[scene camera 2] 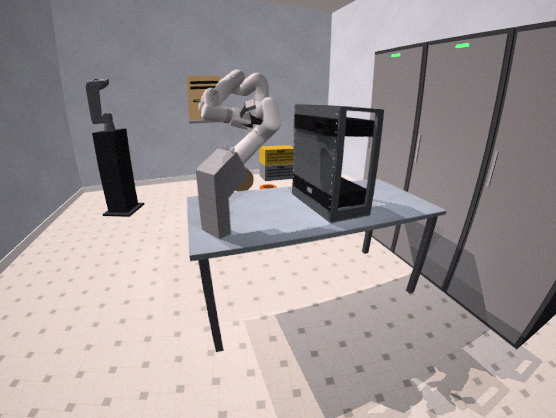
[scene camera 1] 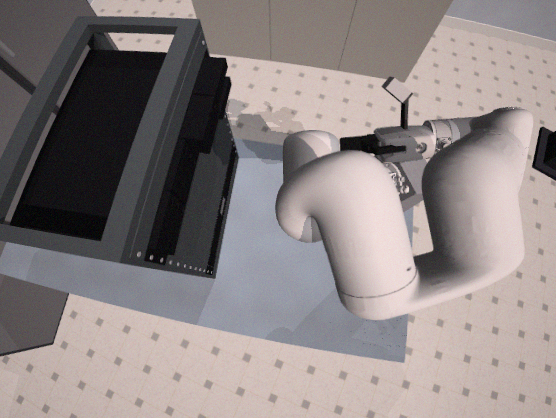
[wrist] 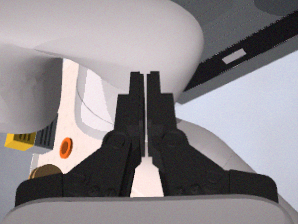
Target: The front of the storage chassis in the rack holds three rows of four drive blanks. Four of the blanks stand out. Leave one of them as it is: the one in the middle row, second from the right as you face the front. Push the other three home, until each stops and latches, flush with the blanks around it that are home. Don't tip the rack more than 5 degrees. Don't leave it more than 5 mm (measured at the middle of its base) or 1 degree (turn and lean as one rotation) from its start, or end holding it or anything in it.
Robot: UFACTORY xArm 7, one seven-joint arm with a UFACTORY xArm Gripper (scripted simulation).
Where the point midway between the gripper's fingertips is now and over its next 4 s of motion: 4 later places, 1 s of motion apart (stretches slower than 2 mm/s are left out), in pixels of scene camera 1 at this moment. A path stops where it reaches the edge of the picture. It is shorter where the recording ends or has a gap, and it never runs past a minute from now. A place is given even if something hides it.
My gripper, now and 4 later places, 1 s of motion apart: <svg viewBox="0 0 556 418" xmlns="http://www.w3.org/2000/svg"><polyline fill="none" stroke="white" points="340,146 338,144 330,137 353,139 337,130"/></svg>
